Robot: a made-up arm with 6 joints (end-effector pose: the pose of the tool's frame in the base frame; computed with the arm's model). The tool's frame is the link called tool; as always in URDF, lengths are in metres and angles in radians. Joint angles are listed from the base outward.
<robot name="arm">
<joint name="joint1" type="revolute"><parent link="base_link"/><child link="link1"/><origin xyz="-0.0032 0.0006 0.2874" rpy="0 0 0"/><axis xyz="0 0 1"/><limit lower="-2.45" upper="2.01" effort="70" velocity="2.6"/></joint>
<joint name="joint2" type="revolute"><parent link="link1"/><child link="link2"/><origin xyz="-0.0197 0.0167 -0.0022" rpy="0 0 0"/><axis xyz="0.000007 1 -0.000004"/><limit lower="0.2" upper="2.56" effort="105" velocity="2.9"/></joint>
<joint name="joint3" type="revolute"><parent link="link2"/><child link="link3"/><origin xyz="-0.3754 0.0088 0.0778" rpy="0 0 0"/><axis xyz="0.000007 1 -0.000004"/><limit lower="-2.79" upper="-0.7" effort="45" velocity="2.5"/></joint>
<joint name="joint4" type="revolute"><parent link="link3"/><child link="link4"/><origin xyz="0.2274 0.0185 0.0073" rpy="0 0 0"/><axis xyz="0.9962 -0.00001 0.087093"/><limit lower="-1.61" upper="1.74" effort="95" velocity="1.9"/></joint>
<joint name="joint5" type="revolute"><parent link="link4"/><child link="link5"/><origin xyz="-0.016 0.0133 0.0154" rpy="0 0 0"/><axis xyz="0.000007 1 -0.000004"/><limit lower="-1.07" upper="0.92" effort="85" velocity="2.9"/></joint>
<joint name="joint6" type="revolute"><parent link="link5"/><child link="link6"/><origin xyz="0.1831 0.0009 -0.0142" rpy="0 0 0"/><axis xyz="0.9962 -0.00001 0.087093"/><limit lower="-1.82" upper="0.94" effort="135" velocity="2.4"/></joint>
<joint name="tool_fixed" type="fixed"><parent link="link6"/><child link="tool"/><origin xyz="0.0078 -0.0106 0.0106" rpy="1.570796 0 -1.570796"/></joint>
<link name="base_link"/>
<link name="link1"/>
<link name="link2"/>
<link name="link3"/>
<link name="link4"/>
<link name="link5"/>
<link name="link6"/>
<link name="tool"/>
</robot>
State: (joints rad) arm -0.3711 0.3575 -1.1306 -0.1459 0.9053 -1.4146
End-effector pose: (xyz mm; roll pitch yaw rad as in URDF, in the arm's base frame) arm -4.1 49.4 625.6 0.9090 -1.4980 -1.4833
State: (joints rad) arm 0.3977 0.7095 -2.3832 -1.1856 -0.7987 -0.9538
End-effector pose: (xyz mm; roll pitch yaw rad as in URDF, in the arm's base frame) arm -392.9 33.7 933.8 -2.7961 0.7974 3.0796
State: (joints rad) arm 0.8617 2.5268 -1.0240 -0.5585 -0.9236 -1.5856
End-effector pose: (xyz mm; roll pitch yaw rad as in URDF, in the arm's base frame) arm 204.5 469.0 116.1 -0.2778 -1.0470 1.5876
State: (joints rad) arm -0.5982 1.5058 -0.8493 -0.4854 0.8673 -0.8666
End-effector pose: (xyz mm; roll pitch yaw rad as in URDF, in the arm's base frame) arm 182.5 -134.8 371.2 -0.3571 -0.3135 -0.9667
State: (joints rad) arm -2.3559 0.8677 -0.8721 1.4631 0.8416 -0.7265
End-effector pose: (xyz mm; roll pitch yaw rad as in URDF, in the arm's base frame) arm 36.2 -214.4 637.6 1.4588 0.7041 -3.1074
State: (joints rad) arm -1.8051 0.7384 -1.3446 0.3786 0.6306 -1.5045
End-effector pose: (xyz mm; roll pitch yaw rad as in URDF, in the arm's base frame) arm 78.1 -117.5 740.3 1.7506 -1.2030 2.8781
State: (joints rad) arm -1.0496 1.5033 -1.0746 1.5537 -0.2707 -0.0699
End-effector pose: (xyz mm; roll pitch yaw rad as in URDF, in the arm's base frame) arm 195.8 -355.3 523.8 0.4047 1.2012 2.3277
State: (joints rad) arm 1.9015 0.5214 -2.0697 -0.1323 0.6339 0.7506
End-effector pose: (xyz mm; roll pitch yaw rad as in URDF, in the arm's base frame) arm 34.7 -195.5 895.1 2.6220 0.3835 0.8665
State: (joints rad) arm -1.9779 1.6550 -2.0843 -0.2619 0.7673 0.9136
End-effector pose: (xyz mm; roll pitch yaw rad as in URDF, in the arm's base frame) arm -172.3 -411.9 686.9 1.1915 0.6592 2.3667
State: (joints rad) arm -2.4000 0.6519 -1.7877 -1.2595 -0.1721 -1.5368
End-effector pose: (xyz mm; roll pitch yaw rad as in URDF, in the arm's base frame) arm 131.6 15.3 944.8 -2.8961 0.0471 -0.4473
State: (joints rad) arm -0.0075 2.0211 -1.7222 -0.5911 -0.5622 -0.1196
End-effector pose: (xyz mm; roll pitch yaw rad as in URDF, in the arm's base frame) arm 600.7 100.9 576.5 1.8204 -0.6896 -1.4852
